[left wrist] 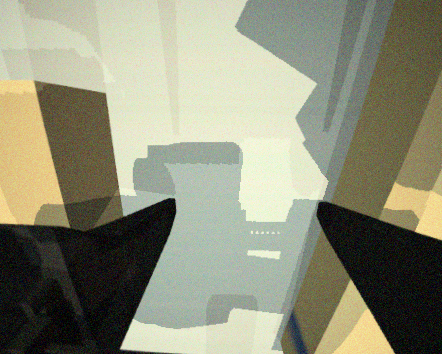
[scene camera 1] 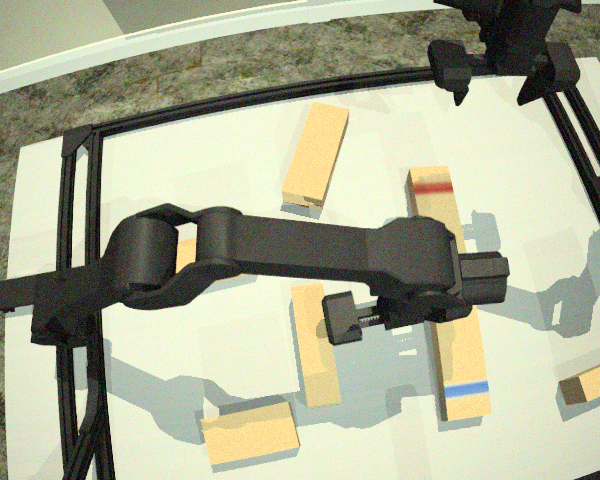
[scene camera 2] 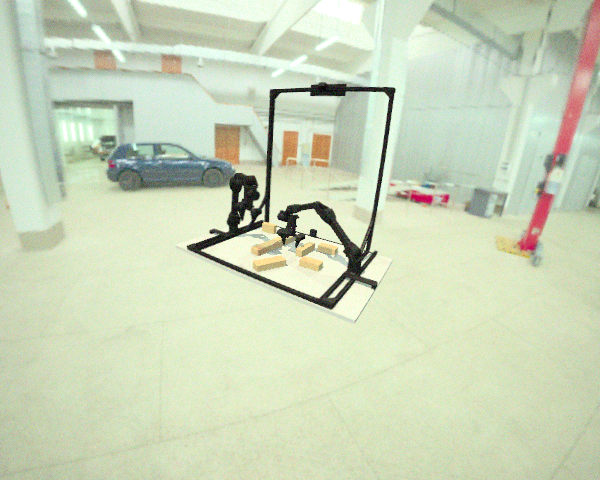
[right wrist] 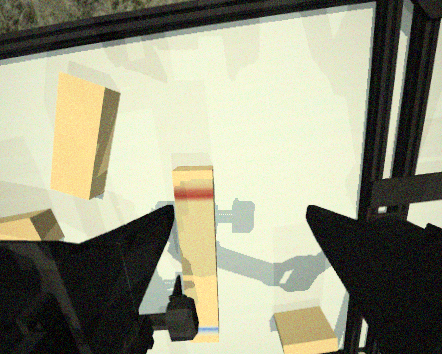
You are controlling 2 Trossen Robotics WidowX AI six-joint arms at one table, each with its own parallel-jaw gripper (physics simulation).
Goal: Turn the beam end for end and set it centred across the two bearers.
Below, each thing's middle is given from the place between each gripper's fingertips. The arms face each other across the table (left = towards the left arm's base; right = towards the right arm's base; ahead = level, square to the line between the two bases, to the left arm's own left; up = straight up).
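Beam point(scene camera 1: 463, 389): 10 cm to the right of my left hand, 3 cm ahead of it, 1 cm above it.
Right hand: 8 cm to the right of the beam, 19 cm past it, 17 cm above it.
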